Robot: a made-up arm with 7 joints. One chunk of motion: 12 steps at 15 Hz.
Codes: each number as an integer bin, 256 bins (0 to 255) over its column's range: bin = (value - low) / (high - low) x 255, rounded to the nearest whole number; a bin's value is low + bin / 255 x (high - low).
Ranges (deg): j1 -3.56..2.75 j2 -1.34..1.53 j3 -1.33..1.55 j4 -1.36..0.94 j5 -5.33..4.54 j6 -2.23..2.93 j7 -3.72..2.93
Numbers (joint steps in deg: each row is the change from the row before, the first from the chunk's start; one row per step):
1: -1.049 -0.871 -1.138 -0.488 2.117 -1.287 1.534
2: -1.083 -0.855 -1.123 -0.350 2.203 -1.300 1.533
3: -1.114 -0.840 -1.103 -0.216 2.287 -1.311 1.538
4: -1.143 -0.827 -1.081 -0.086 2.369 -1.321 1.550
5: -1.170 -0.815 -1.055 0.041 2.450 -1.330 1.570
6: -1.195 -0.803 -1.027 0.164 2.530 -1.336 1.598
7: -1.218 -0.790 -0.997 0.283 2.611 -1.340 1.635
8: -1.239 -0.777 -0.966 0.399 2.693 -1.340 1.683
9: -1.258 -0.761 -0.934 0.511 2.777 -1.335 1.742
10: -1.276 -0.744 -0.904 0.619 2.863 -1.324 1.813
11: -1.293 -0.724 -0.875 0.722 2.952 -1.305 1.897
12: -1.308 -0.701 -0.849 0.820 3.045 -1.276 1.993
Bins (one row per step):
1: 101 42 17 97 192 47 201
2: 100 43 18 112 195 46 201
3: 99 44 20 127 197 45 202
4: 98 46 22 141 199 45 202
5: 97 47 24 155 201 44 203
6: 96 48 27 169 203 44 204
7: 95 49 29 182 205 44 205
8: 94 50 32 195 207 44 207
9: 93 51 35 207 209 44 209
10: 92 53 38 219 212 45 212
11: 92 55 40 231 214 46 215
12: 91 57 43 242 216 47 219

